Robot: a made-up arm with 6 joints. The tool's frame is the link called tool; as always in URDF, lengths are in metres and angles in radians. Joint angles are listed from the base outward.
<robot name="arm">
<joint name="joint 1" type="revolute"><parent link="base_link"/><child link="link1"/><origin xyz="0 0 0.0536"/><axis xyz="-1 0 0"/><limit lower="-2.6" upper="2.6"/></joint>
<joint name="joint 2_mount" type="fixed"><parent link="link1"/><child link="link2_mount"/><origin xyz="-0.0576 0.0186 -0.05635"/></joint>
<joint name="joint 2" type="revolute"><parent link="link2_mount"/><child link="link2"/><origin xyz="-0.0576 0.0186 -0.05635"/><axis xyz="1 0 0"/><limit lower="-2.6" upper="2.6"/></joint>
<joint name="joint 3" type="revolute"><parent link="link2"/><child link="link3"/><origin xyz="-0.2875 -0.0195 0.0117"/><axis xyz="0 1 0"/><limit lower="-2.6" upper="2.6"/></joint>
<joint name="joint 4" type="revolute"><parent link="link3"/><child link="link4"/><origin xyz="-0.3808 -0.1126 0.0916"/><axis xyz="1 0 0"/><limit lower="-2.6" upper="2.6"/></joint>
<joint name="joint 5" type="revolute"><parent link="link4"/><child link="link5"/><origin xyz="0.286 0.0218 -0.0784"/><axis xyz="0 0 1"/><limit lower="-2.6" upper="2.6"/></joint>
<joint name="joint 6" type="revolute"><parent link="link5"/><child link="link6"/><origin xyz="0.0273 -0.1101 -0.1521"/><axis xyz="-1 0 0"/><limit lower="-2.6" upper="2.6"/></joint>
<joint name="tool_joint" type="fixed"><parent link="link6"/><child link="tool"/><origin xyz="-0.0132 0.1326 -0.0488"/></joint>
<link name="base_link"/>
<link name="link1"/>
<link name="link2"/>
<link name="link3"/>
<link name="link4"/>
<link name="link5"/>
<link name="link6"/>
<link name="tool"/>
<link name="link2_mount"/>
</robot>
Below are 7 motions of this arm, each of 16 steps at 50 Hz.
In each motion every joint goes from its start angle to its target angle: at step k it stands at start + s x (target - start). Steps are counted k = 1, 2, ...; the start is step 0. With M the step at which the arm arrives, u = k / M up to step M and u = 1 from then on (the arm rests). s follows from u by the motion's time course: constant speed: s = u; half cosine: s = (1 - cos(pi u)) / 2; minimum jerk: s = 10 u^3 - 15 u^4 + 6 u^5.
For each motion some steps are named. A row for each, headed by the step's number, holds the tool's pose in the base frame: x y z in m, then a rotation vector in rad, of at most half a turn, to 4 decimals.
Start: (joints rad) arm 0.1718 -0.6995 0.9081 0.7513 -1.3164 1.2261
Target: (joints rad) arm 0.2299 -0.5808 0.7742 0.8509 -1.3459 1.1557
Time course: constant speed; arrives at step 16
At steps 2, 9, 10, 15, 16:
2: -0.6750 0.1238 -0.1185 -1.2603 1.6615 -1.4278
9: -0.6647 0.1238 -0.1330 -1.1681 1.6080 -1.4182
10: -0.6631 0.1239 -0.1349 -1.1548 1.6007 -1.4166
15: -0.6553 0.1249 -0.1439 -1.0880 1.5649 -1.4074
16: -0.6537 0.1252 -0.1455 -1.0746 1.5579 -1.4053

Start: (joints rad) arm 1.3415 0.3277 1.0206 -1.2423 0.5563 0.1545
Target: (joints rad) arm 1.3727 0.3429 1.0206 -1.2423 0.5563 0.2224
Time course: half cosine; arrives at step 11
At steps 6, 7, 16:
6: -0.4853 -0.2593 0.3751 -1.7609 1.7859 0.5856
7: -0.4850 -0.2595 0.3768 -1.7685 1.7873 0.5931
16: -0.4842 -0.2600 0.3805 -1.7848 1.7901 0.6091

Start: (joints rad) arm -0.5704 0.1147 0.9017 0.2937 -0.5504 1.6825
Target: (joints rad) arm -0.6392 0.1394 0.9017 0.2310 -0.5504 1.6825
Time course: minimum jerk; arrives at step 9
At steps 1, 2, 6, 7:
1: -0.7366 -0.0092 -0.1445 -0.8615 0.9878 0.6643
2: -0.7365 -0.0094 -0.1457 -0.8602 0.9836 0.6669
6: -0.7353 -0.0103 -0.1585 -0.8461 0.9369 0.6950
7: -0.7350 -0.0103 -0.1610 -0.8434 0.9281 0.6999

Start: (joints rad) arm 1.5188 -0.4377 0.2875 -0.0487 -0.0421 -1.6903
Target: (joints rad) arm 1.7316 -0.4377 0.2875 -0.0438 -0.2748 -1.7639
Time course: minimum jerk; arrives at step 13
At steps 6, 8, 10, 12, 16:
6: -0.4906 0.0124 0.1778 -0.3897 -0.2164 -0.2298
8: -0.4962 0.0230 0.1780 -0.4357 -0.2866 -0.1968
10: -0.5006 0.0308 0.1773 -0.4694 -0.3370 -0.1689
12: -0.5023 0.0338 0.1769 -0.4824 -0.3562 -0.1573
16: -0.5024 0.0340 0.1768 -0.4830 -0.3572 -0.1567

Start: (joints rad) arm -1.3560 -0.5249 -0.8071 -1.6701 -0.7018 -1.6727
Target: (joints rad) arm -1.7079 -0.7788 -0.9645 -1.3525 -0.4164 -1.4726
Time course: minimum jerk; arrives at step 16
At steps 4, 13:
4: -0.5938 -0.0413 -0.0875 0.6679 -1.4200 -0.5733
13: -0.5433 -0.0244 -0.0954 0.9049 -1.2877 -0.6460

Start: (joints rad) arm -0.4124 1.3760 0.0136 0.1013 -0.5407 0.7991
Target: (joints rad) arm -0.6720 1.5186 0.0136 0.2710 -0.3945 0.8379
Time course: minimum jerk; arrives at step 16
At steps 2, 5, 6, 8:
2: -0.5161 0.3571 -0.0997 1.0676 0.5563 -0.1111
5: -0.5152 0.3620 -0.0691 1.1553 0.5413 -0.0795
6: -0.5147 0.3637 -0.0513 1.2064 0.5318 -0.0620
8: -0.5134 0.3639 -0.0097 1.3273 0.5071 -0.0232

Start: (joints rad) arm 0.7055 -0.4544 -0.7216 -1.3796 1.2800 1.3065
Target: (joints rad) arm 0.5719 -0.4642 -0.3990 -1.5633 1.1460 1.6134
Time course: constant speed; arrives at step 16
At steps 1, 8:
1: -0.3979 -0.1994 0.4185 2.2554 -0.3145 -0.6725
8: -0.4021 -0.1800 0.4290 2.1249 -0.3766 -0.7150

